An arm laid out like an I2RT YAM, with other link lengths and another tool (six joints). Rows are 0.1 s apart.
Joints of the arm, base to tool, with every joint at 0 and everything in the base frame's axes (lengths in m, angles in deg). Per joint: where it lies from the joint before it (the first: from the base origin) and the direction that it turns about. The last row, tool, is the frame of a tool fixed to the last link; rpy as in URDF.
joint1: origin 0 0 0.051 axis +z
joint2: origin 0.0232 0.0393 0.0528 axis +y
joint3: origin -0.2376 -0.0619 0 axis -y
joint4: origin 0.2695 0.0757 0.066 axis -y
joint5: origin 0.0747 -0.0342 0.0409 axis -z
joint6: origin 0.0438 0 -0.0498 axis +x
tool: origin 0.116 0.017 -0.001 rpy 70.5 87 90
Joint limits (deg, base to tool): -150..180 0..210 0..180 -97..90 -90..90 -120..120
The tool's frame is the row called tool.
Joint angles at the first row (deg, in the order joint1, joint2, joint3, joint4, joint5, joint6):
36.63 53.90 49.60 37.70 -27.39 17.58
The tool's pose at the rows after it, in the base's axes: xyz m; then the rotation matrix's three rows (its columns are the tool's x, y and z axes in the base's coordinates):
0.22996 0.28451 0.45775; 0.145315 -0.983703 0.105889; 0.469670 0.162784 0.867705; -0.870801 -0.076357 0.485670
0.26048 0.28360 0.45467; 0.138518 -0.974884 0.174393; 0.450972 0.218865 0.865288; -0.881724 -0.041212 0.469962
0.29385 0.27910 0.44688; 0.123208 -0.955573 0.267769; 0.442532 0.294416 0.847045; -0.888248 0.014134 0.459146
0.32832 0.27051 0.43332; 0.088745 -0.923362 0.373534; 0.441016 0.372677 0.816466; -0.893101 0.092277 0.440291
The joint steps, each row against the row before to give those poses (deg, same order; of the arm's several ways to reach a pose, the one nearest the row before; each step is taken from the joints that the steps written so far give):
-0.11 2.47 2.96 -2.70 6.36 -2.42
-2.45 4.12 2.93 -0.93 1.11 0.19
-2.14 3.81 2.08 -0.75 2.94 0.59
-2.22 3.43 1.49 -1.38 3.50 1.47

